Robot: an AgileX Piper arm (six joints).
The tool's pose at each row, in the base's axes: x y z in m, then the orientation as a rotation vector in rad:
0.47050, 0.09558, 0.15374, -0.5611, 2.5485, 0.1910
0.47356, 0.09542, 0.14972, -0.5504, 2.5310, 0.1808
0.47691, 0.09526, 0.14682, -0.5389, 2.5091, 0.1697
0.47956, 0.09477, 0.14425, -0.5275, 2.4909, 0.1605
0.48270, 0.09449, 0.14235, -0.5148, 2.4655, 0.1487
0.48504, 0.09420, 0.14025, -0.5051, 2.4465, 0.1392
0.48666, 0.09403, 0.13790, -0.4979, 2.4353, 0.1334
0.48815, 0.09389, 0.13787, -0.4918, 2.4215, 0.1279
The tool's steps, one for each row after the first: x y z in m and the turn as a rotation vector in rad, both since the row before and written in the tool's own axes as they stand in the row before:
-0.00025, -0.00155, 0.00480, 0.0117, -0.0181, 0.0016
-0.00098, -0.00160, 0.00402, 0.0131, -0.0224, 0.0011
-0.00043, -0.00155, 0.00336, 0.0114, -0.0189, 0.0022
-0.00119, -0.00152, 0.00313, 0.0145, -0.0258, 0.0012
-0.00040, -0.00116, 0.00291, 0.0114, -0.0192, 0.0009
0.00029, -0.00073, 0.00275, 0.0073, -0.0116, 0.0015
-0.00101, -0.00070, 0.00085, 0.0071, -0.0139, 0.0004

